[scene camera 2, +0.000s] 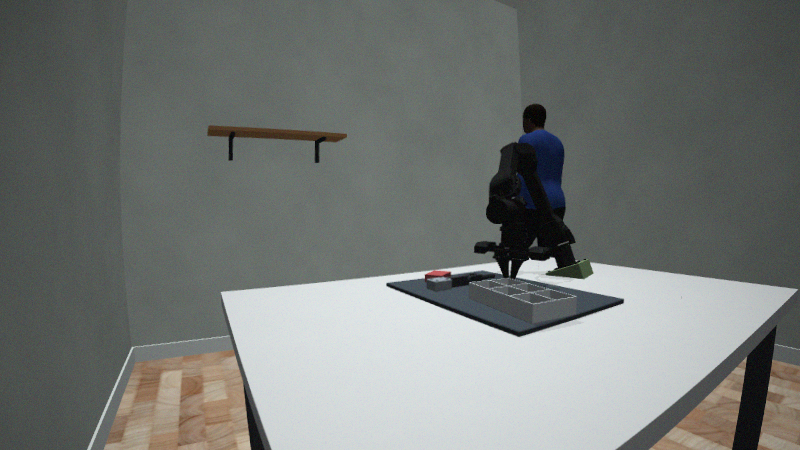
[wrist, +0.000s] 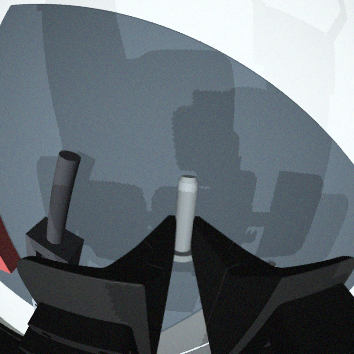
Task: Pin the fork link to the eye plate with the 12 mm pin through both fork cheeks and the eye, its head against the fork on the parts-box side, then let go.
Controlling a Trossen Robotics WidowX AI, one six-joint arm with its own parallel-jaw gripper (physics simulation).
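Seen in the pictures: gripper, fingertip midpoint: (wrist: 182,222); arm's base, link origin: (scene camera 2: 567,265).
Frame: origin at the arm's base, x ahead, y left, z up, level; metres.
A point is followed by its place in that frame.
A light grey pin (wrist: 186,205) {x 0.276, y -0.024, z -0.005 m} is between the fingertips in the wrist view, its plain end pointing away and its head low between the fingers. My gripper (scene camera 2: 509,276) {x 0.291, y -0.022, z -0.013 m} (wrist: 182,222) {x 0.291, y -0.022, z -0.013 m} is shut on this pin, low over the mat, behind the parts box (scene camera 2: 500,302) {x 0.506, y 0.104, z 0.001 m} in the scene view. The fork link (wrist: 62,200) {x 0.292, y -0.087, z 0.001 m}, a dark rod on a slotted dark block, is left of the fingers in the wrist view and apart from the pin. Dark parts (scene camera 2: 468,278) {x 0.370, y -0.092, z 0.002 m} lie left of the gripper in the scene view. I cannot make out the eye plate's hole there.
The blue-grey mat (scene camera 2: 453,298) {x 0.497, y -0.027, z -0.016 m} (wrist: 280,125) {x 0.223, y 0.012, z -0.016 m} lies under the parts. A red block (scene camera 2: 438,274) {x 0.394, y -0.175, z 0.005 m} (wrist: 6,252) {x 0.383, y -0.164, z -0.004 m} is beside a small grey block (scene camera 2: 439,284) {x 0.466, y -0.101, z 0.000 m} at the mat's left. A green wedge (scene camera 2: 583,269) {x 0.023, y 0.063, z -0.001 m} is by the arm's base. A person in blue (scene camera 2: 548,159) is behind the arm.
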